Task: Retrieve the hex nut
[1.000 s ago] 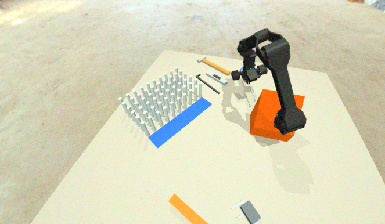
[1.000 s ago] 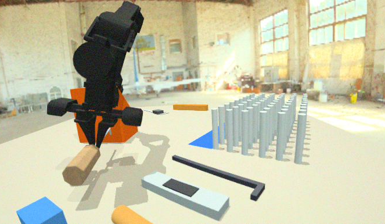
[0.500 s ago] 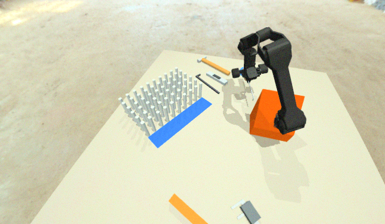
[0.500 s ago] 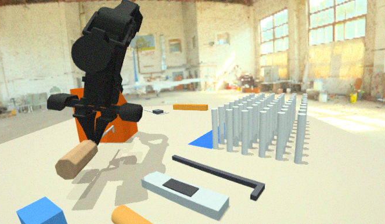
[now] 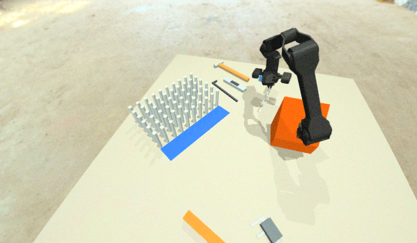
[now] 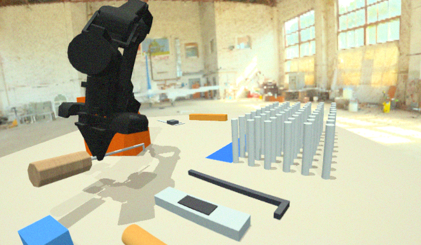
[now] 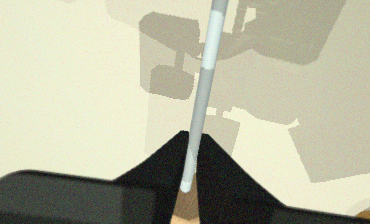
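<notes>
The blue cube is 160 mm to the right of my gripper tip, 50 mm below it and 10 mm ahead of it. The rest, counted from my gripper tip: orange bar 720 mm to the left, 180 mm ahead, 50 mm below; then blue taped strip 330 mm ahead, 310 mm to the left, 70 mm below; then grey block 200 mm ahead, 70 mm to the right, 60 mm below.
</notes>
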